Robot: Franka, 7 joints.
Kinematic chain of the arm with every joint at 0, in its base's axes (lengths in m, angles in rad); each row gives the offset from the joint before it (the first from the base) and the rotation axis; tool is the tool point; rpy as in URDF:
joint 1: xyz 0 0 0.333 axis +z
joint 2: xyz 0 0 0 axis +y
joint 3: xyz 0 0 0.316 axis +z
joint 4: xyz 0.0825 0 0 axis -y
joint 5: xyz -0.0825 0 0.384 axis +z
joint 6: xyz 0 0 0 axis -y
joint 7: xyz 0.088 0 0 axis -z
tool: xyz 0 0 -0.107 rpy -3.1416 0 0
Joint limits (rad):
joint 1: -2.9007..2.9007
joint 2: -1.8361..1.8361
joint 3: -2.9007..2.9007
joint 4: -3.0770..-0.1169
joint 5: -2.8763..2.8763
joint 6: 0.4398..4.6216
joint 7: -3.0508..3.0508
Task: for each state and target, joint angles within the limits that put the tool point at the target. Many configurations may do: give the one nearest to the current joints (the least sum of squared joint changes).
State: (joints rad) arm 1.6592 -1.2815 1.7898 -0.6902 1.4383 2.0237 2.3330
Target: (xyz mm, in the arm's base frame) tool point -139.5 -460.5 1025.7
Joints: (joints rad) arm 1.7138 -0.4762 1.6260 -0.3908 1.4418 2.0130 2.3330
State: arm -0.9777 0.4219 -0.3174 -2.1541 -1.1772 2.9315 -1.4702
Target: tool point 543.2 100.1 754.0
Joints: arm -0.3351 -0.1229 0.3514 -1.7162 -1.1490 3.0859 -1.4702
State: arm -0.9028 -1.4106 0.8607 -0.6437 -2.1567 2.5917 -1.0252
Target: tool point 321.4 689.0 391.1
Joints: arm -1.2304 -1.7132 1.2364 -1.2348 -2.2052 2.8971 -1.0252
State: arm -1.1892 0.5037 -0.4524 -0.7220 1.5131 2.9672 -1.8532
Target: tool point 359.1 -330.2 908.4
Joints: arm -0.6460 -0.0321 0.1129 -1.1794 1.7123 3.3135 -1.8532
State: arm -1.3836 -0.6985 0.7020 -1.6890 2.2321 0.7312 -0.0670
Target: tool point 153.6 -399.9 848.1
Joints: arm -1.7729 -0.1798 0.2790 -1.7035 2.3477 0.9306 -0.0670
